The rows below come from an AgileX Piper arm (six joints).
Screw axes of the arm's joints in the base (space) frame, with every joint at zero. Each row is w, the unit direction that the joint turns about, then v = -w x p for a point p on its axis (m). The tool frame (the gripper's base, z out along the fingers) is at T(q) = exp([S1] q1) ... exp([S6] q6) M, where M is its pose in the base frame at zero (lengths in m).
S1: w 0 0 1 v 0 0 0
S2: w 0 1 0 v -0.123 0 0
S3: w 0 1 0 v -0.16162 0 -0.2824
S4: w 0.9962 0 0.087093 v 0 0.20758 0
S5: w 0 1 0 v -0.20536 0 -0.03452
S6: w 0.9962 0 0.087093 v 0 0.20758 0
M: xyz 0.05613 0 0.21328 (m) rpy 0 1.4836 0 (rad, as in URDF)
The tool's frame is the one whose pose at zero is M.
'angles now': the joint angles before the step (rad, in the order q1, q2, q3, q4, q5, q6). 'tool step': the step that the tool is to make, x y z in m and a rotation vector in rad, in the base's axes. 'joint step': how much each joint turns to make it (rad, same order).
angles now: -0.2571 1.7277 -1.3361 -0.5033 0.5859 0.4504
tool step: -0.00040 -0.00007 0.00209 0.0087 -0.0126 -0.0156
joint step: 0.0000 -0.0035 -0.0026 -0.0022 0.0021 0.0215
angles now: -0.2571 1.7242 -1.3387 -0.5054 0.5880 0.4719
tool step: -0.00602 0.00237 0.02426 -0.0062 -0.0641 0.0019
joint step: 0.0000 -0.0490 -0.0194 0.0189 0.0021 -0.0113
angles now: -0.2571 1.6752 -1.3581 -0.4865 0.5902 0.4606
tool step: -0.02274 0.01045 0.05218 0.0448 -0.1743 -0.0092
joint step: 0.0000 -0.1280 -0.0195 0.0878 -0.0108 0.0001
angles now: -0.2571 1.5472 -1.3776 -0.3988 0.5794 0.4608
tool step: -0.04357 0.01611 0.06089 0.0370 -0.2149 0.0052
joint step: 0.0000 -0.1787 -0.0052 0.0887 -0.0153 0.0019
